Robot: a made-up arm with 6 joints. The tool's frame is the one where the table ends. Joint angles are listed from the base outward.
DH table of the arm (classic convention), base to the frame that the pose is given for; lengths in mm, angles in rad. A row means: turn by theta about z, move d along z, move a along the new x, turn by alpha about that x. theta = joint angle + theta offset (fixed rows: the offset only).
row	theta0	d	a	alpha
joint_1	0	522	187	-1.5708
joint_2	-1.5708	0	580	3.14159
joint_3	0	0	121	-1.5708
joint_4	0	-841	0	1.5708
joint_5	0	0	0	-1.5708
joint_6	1.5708	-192	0	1.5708
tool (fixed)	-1.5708	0	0	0
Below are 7 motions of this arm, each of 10 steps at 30 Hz.
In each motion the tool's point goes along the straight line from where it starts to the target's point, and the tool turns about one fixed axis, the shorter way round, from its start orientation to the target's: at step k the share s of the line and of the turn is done. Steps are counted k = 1, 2, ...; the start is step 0. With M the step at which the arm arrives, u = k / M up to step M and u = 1 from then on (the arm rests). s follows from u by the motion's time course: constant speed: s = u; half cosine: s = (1 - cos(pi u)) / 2; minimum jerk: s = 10 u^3 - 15 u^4 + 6 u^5.
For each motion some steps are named. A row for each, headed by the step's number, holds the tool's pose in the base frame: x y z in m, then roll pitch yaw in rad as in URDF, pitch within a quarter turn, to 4 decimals.
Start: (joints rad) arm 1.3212 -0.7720 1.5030 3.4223 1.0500 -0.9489
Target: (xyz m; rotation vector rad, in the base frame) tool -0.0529 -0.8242 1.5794 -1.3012 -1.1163 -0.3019
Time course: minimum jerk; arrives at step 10
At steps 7, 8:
7: -0.0690 -0.8172 1.5953 -1.7793 -0.9436 0.6781
8: -0.0586 -0.8217 1.5850 -1.7851 -0.9157 0.6778

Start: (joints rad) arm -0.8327 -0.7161 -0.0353 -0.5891 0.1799 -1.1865
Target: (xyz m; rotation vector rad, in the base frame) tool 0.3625 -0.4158 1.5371 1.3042 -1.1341 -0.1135
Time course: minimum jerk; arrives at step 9
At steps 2, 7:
2: 0.3331 -0.3937 1.7097 1.8665 -0.8108 -0.9727
7: 0.3601 -0.4140 1.5514 1.7718 -0.6450 -0.9118

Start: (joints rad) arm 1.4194 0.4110 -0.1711 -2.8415 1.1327 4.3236
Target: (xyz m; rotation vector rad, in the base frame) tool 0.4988 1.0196 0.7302 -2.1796 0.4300 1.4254
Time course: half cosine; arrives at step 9
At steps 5, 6, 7, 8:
5: 0.3863 1.0707 0.6388 -2.8003 1.2229 -0.1699
6: 0.4307 1.0505 0.6749 -2.6829 1.1988 -0.0858
7: 0.4669 1.0341 0.7043 -2.5967 1.1768 -0.0268
8: 0.4906 1.0233 0.7235 -2.5447 1.1615 0.0073

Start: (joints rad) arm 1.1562 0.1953 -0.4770 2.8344 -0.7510 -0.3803
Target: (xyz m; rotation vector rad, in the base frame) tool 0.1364 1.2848 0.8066 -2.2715 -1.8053 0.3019
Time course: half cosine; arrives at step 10
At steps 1, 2, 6, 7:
1: 0.5183 1.1056 0.6755 -2.5301 -0.0534 0.9580
2: 0.4905 1.1187 0.6850 -2.5532 -0.0520 0.9869
6: 0.2717 1.2213 0.7602 -2.7320 -0.0186 1.2117
7: 0.2171 1.2469 0.7789 -2.7750 -0.0042 1.2665

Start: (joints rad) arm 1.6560 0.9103 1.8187 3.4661 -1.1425 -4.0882
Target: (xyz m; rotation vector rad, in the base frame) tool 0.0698 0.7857 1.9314 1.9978 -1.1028 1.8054
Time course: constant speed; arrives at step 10
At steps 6, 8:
6: -0.0139 0.8622 1.8709 -1.9971 -1.1333 -1.8780
8: 0.0280 0.8240 1.9011 -2.0823 -1.1624 -1.7884

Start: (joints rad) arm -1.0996 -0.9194 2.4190 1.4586 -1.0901 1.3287
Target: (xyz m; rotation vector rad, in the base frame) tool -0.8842 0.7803 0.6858 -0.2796 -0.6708 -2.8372
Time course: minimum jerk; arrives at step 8
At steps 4, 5, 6, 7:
4: -0.7822 0.8713 0.6388 0.4619 -0.1207 -3.0703
5: -0.8280 0.8304 0.6599 0.4556 -0.1715 -3.0279
6: -0.8631 0.7991 0.6761 0.4492 -0.2102 -2.9950
7: -0.8809 0.7832 0.6843 0.4455 -0.2298 -2.9781

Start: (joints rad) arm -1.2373 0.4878 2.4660 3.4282 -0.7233 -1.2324
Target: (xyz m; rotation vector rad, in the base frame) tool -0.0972 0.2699 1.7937 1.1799 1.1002 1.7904
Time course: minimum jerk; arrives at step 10
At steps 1, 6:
1: -0.0173 0.1586 1.8420 1.1094 -0.4507 1.6967
6: -0.0716 0.2343 1.8092 1.2625 -0.3672 1.8489

